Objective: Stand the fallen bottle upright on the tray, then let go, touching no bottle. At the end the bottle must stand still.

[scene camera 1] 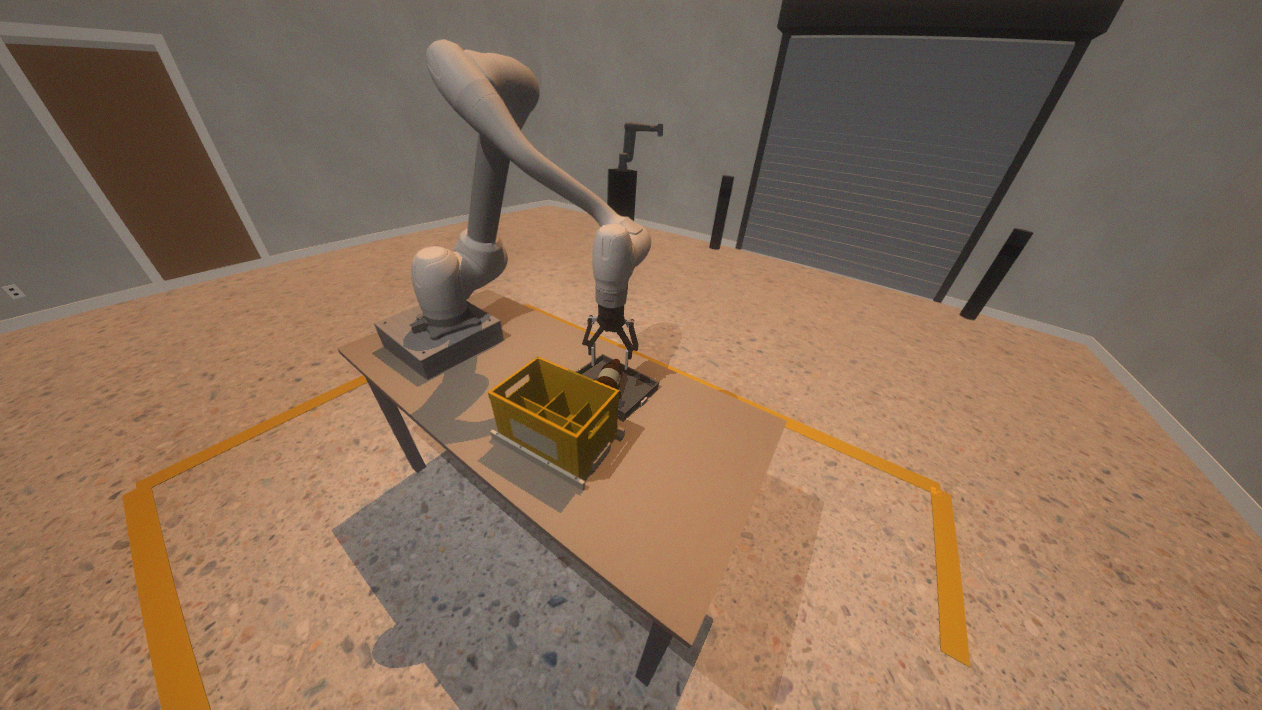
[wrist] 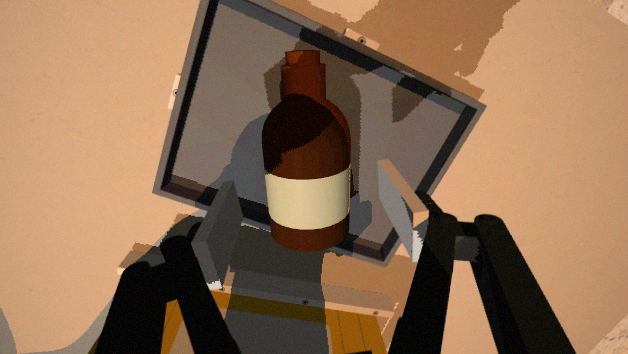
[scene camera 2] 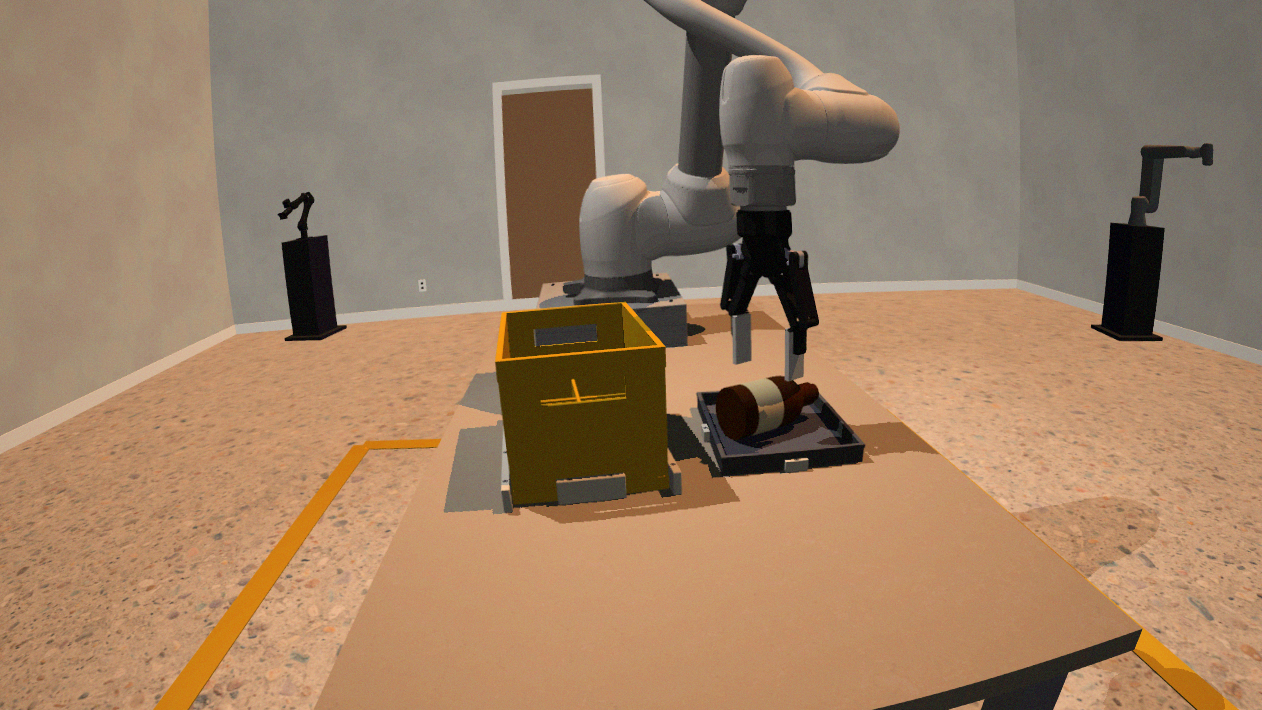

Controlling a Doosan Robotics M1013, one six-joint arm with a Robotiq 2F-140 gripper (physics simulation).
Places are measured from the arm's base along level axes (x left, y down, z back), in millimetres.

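Pixels of known places: gripper, fingertip midpoint: (scene camera 1: 609,365) (wrist: 308,189) (scene camera 2: 767,370); arm's base at its link origin: (scene camera 1: 448,321) (scene camera 2: 619,293).
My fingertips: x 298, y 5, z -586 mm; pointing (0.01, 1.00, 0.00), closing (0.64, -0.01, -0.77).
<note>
Ahead of a thing's pixels: the offset from my fingertips to its top centre. Level surfaces: height alone.
The brown bottle {dx +12, dy +13, dz +7 mm} (scene camera 1: 609,374) (scene camera 2: 763,407) (wrist: 307,200) with a cream label lies on its side in the dark tray {dx +11, dy +67, dz -4 mm} (scene camera 1: 638,390) (scene camera 2: 829,456) (wrist: 210,125). Its neck points away from the crate. In the wrist view its base end overlaps the tray's crate-side rim; whether it rests on that rim I cannot tell. My gripper (scene camera 1: 609,360) (scene camera 2: 767,369) (wrist: 308,189) is open and empty, pointing down above the bottle. In the wrist view the fingers stand either side of the bottle's body, with a gap at each side. In the scene camera 2 view the fingertips are above the bottle.
A yellow crate {dx -255, dy -83, dz -76 mm} (scene camera 1: 503,415) (scene camera 2: 582,441) (wrist: 360,330) with inner dividers stands close beside the tray, its walls higher than the tray's. Light brackets sit at the crate's foot. Small light brackets hold the tray's sides. All stand on the brown table {dy +92 mm} (scene camera 1: 670,529) (scene camera 2: 706,574) (wrist: 75,125).
</note>
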